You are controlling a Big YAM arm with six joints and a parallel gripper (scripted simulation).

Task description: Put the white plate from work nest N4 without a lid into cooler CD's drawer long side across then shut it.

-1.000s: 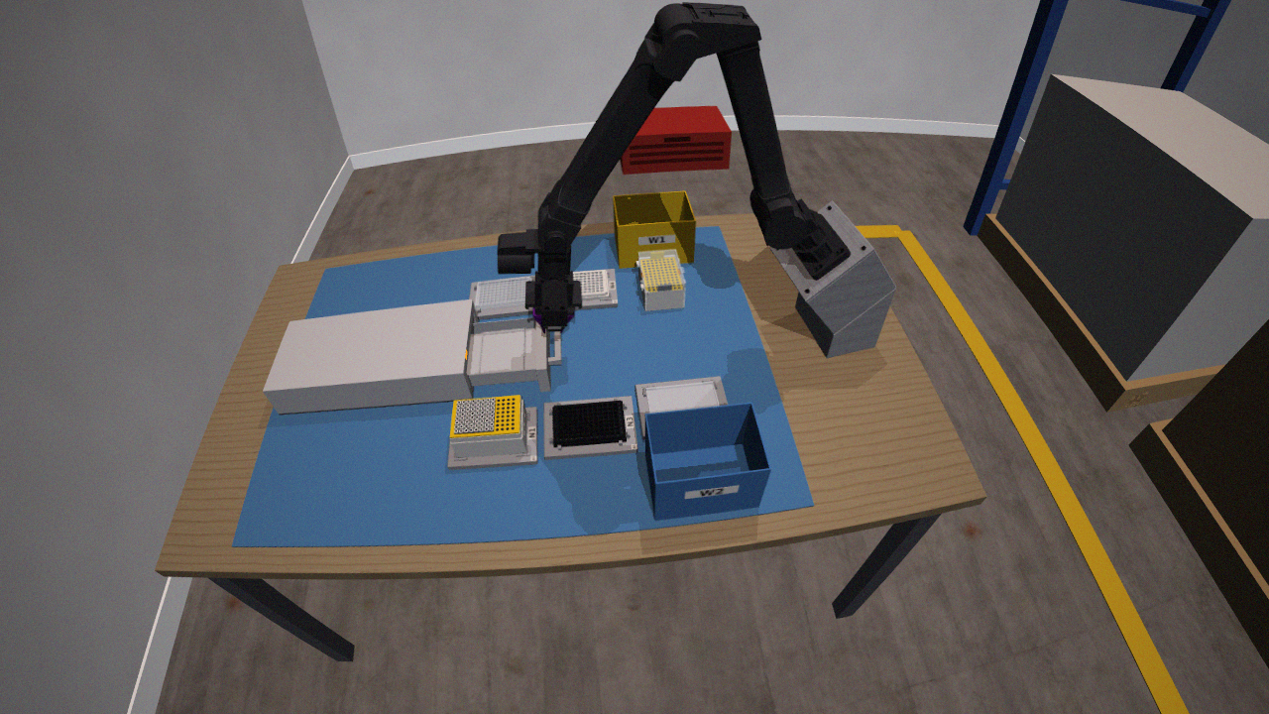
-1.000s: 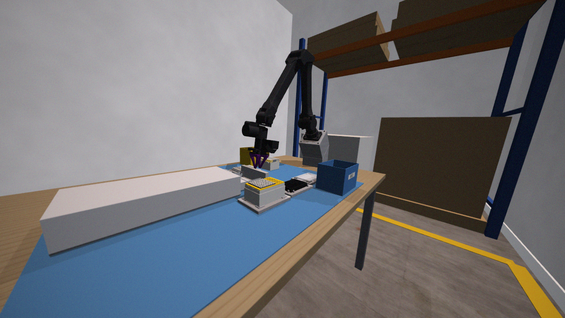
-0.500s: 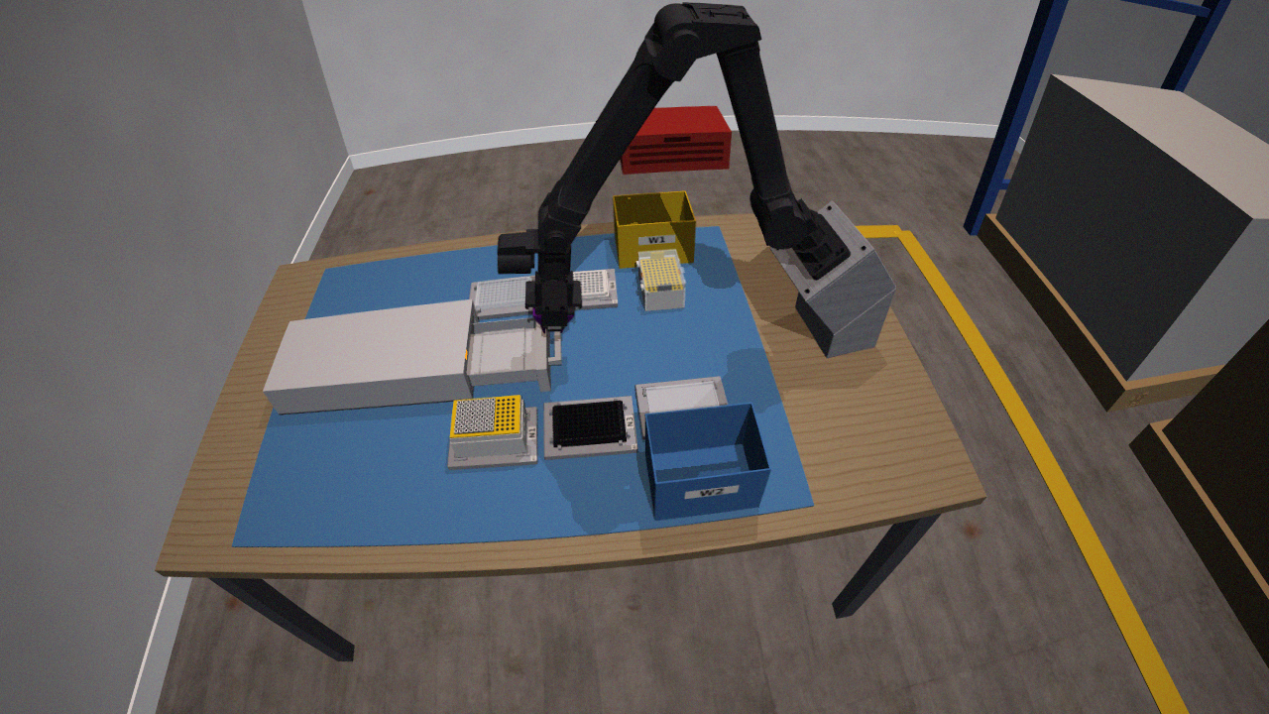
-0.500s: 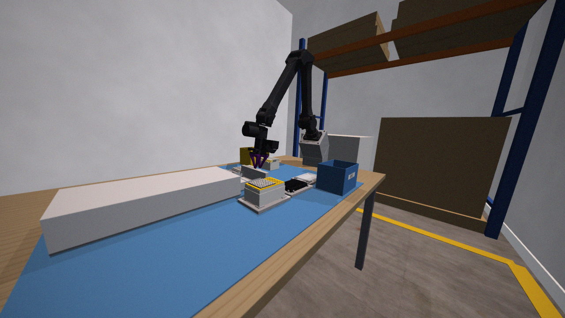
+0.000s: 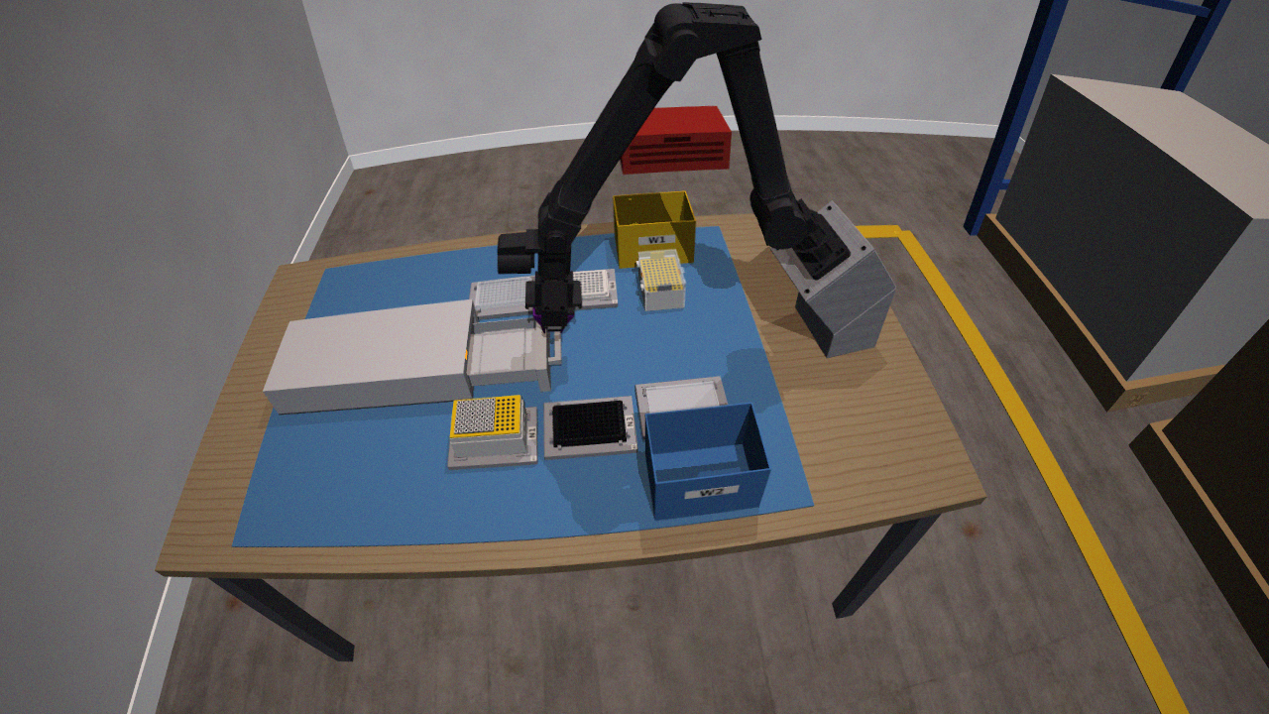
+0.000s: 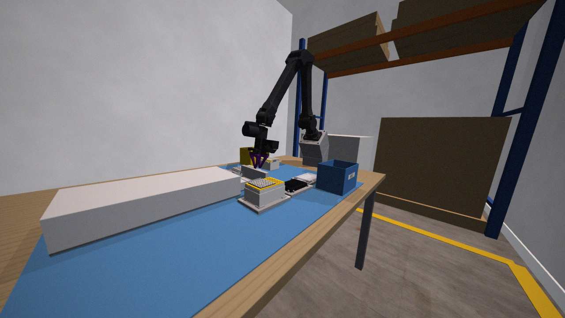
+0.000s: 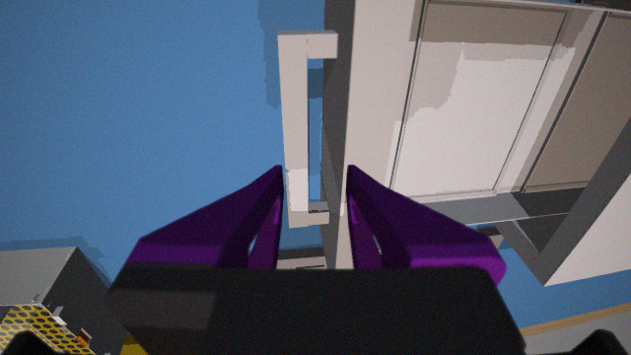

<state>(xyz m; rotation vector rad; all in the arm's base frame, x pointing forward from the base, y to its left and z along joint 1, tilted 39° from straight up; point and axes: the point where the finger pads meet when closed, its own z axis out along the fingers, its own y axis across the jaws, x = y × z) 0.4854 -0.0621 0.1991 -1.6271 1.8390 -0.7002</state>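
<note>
The grey nest is 18 cm to the right of my hand, 7 cm below it and 7 cm behind it. From my hand the other things lie so: drawer 15 cm ahead, 5 cm below, 2 cm to the right; then black plate 19 cm to the left, 6 cm below, 3 cm behind; then yellow-topped tip box 18 cm to the left, 14 cm ahead, 2 cm below.
</note>
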